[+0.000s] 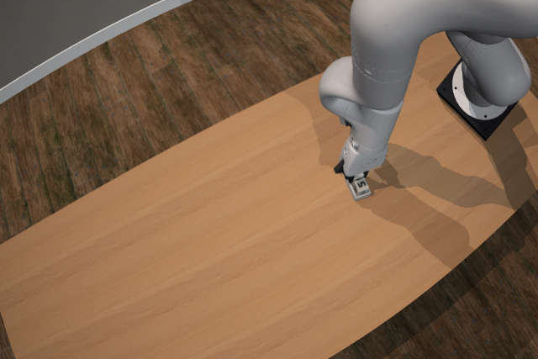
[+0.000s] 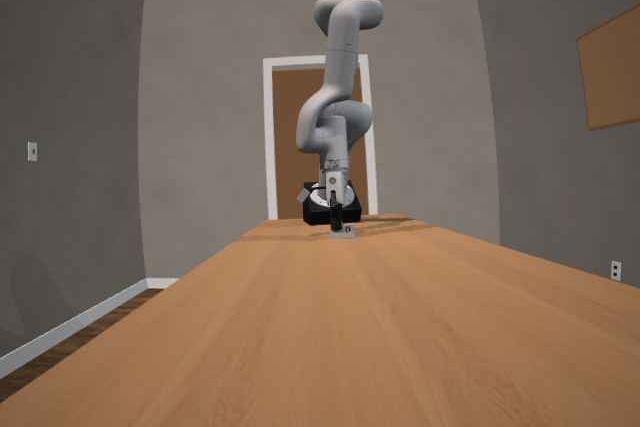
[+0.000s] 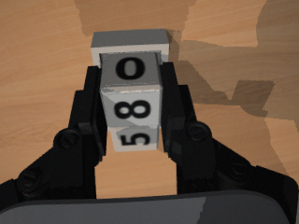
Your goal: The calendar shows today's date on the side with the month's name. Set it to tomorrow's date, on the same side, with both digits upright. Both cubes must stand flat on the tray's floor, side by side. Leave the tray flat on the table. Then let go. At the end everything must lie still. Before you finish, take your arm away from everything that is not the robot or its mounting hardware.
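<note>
Right now my hand is 20 mm above the white digit cube. Round my hand: calendar tray 20 mm to the left, 40 mm below.
</note>
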